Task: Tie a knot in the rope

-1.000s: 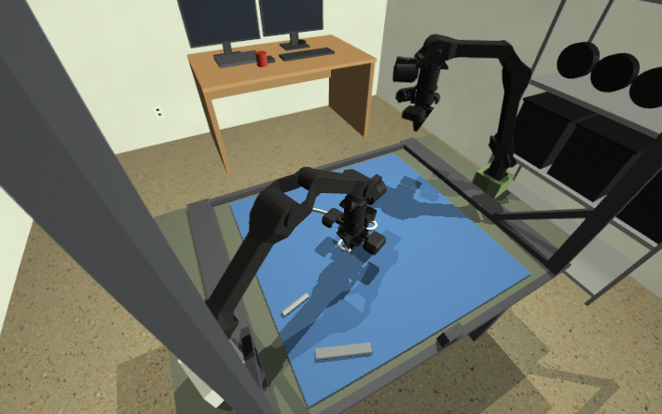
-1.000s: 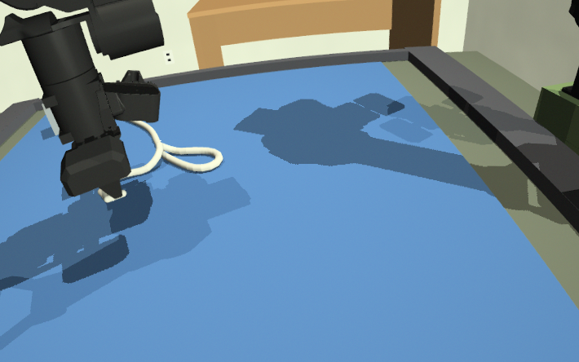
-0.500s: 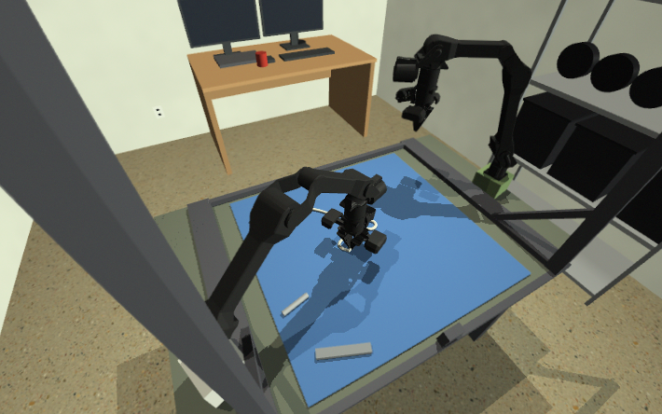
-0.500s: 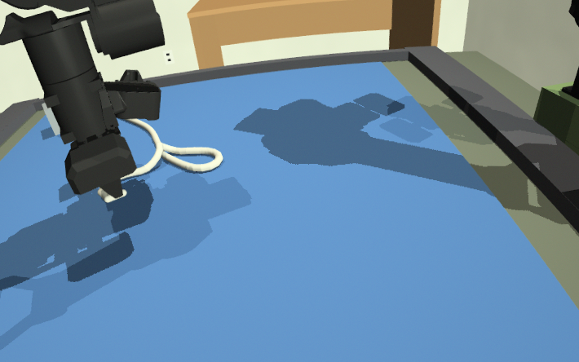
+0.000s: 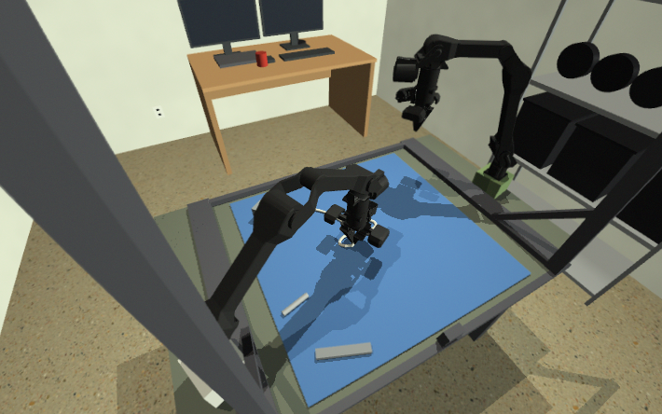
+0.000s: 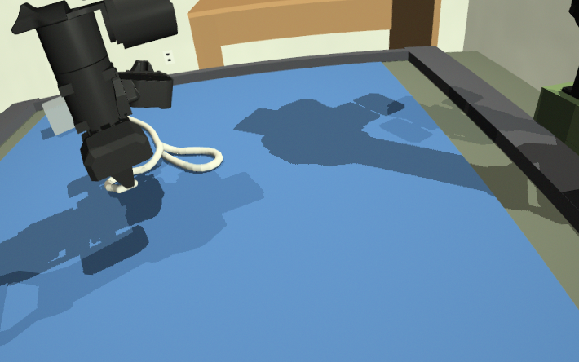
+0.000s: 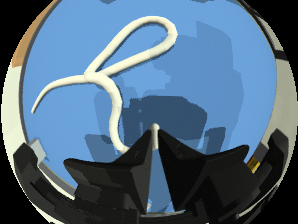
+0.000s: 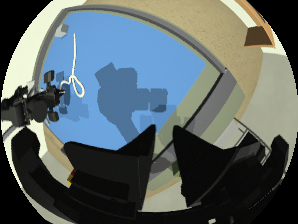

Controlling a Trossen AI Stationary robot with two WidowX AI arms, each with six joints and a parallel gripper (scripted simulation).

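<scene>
Now: the blue mat 6 cm to the right of my left hand, 5 cm below it and 1 cm ahead of it. From my left hand the other things lie so: grey bar (23 cm behind, 22 cm to the left, 4 cm below); then grey cube (27 cm ahead, 16 cm to the left, 2 cm below).
</scene>
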